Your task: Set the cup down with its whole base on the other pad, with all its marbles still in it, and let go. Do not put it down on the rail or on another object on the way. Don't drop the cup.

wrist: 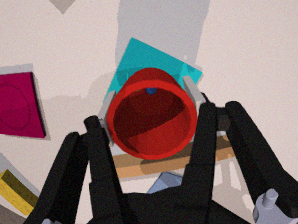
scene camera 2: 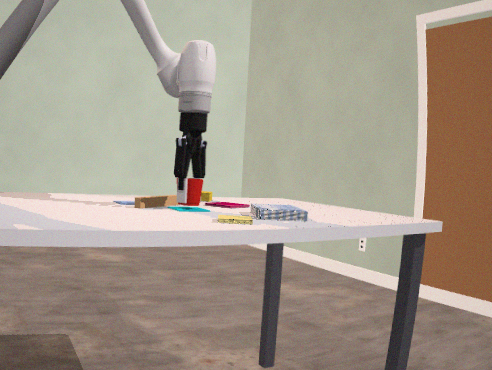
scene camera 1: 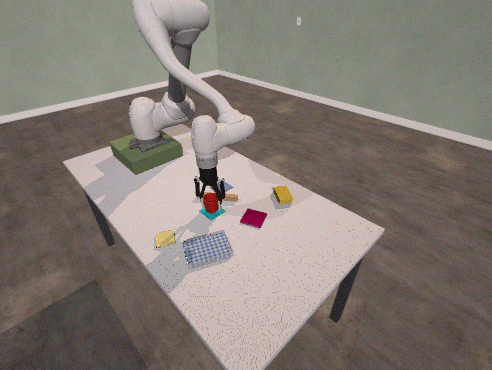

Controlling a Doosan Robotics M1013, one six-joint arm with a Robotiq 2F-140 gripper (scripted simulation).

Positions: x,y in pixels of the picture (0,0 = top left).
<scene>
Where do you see a teal pad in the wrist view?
At 138,55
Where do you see a wooden rail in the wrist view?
At 126,165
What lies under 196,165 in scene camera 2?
My gripper.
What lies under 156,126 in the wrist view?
A red cup.
</scene>
